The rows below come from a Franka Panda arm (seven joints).
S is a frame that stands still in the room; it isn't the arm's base.
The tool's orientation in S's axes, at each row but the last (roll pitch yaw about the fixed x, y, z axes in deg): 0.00, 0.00, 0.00; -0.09, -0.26, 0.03; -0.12, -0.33, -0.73; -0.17, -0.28, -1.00
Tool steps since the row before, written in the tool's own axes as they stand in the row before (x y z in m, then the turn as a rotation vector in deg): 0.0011, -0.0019, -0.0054, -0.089, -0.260, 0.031; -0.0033, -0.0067, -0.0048, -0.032, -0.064, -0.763; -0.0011, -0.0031, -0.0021, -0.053, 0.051, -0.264; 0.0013, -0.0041, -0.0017, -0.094, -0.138, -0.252
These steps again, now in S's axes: 0.0011, -0.0019, -0.0054, -0.089, -0.260, 0.031; -0.0033, -0.0067, -0.0048, -0.029, -0.065, -0.763; -0.0011, -0.0031, -0.0021, -0.051, 0.051, -0.264; 0.0012, -0.0041, -0.0017, -0.095, -0.137, -0.252
